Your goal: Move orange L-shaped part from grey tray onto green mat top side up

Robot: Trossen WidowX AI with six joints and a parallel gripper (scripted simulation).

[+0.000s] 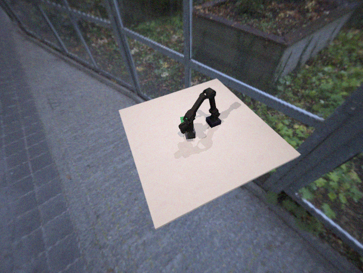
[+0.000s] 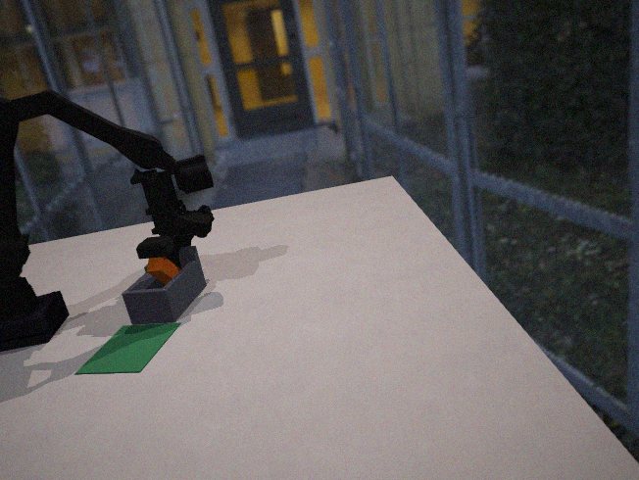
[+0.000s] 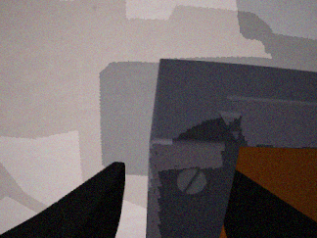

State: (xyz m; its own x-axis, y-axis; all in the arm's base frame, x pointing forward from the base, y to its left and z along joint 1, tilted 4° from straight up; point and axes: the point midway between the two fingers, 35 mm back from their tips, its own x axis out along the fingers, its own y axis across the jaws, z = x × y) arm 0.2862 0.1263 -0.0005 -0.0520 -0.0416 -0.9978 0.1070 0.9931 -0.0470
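Right now the orange L-shaped part is 10 mm behind my gripper tip, 50 mm to the right of it and 10 mm above it. Round my gripper tip: green mat: 30 mm behind, 220 mm to the right, 50 mm below.
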